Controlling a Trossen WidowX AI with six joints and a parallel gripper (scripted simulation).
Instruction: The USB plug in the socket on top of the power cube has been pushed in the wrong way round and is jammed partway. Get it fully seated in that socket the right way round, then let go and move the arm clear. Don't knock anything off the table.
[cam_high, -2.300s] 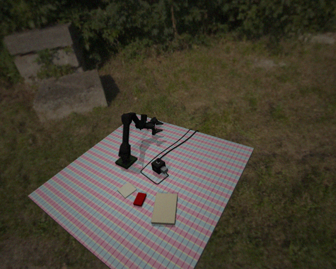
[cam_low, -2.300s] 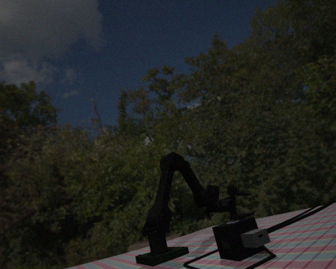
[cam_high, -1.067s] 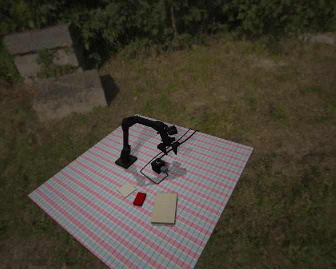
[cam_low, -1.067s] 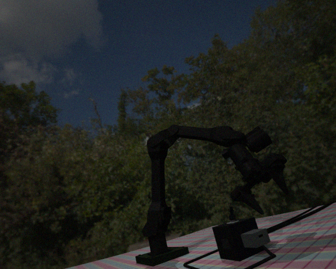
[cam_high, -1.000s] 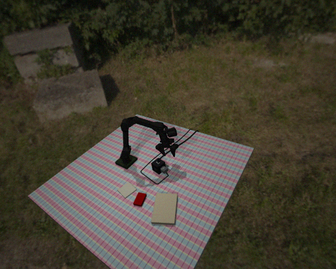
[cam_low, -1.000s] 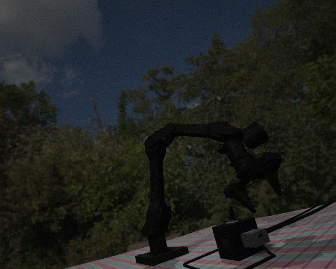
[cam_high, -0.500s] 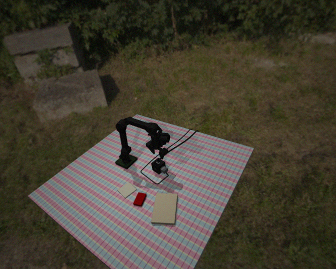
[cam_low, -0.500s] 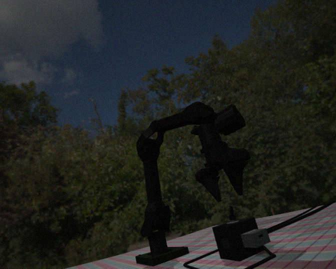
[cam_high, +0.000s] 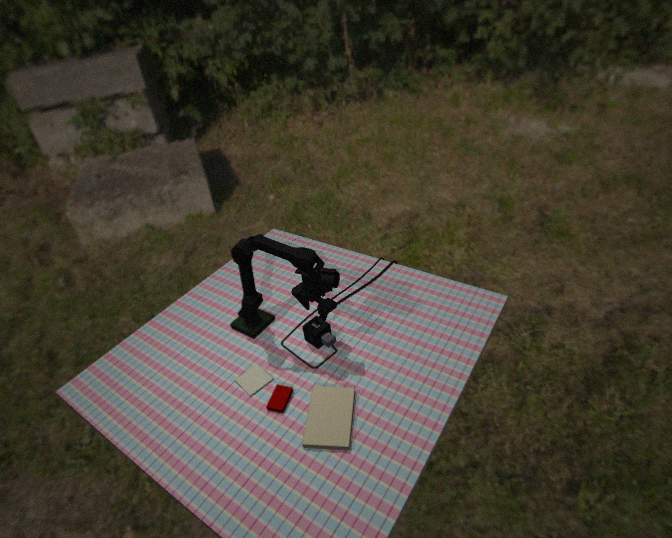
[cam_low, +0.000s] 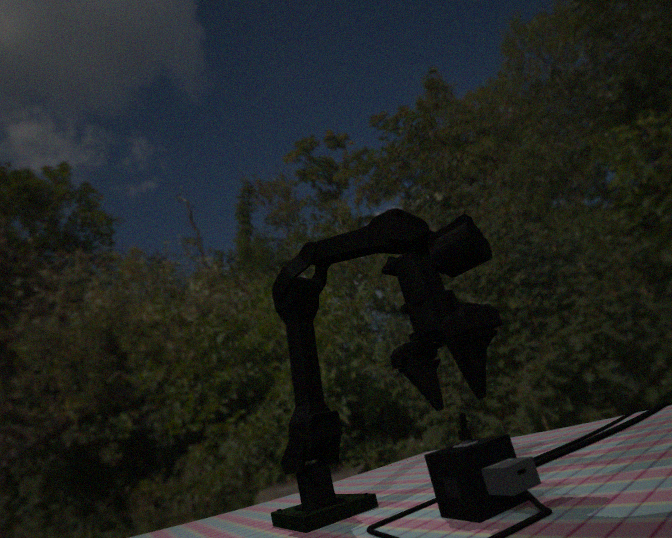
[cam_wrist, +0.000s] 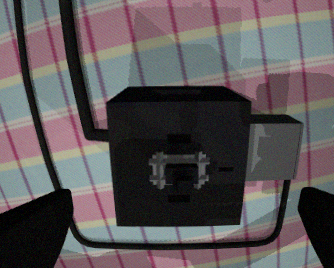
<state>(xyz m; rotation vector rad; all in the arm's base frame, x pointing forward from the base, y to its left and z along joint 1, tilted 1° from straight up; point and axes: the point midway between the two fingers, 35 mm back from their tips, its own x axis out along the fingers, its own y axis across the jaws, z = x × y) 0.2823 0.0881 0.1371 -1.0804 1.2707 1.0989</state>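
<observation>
The dark USB plug is 3 cm below my gripper tip. The rest, counted from my gripper tip: red block: 31 cm to the right, 11 cm below, 6 cm ahead; then beige board: 27 cm to the right, 25 cm ahead, 11 cm below.
</observation>
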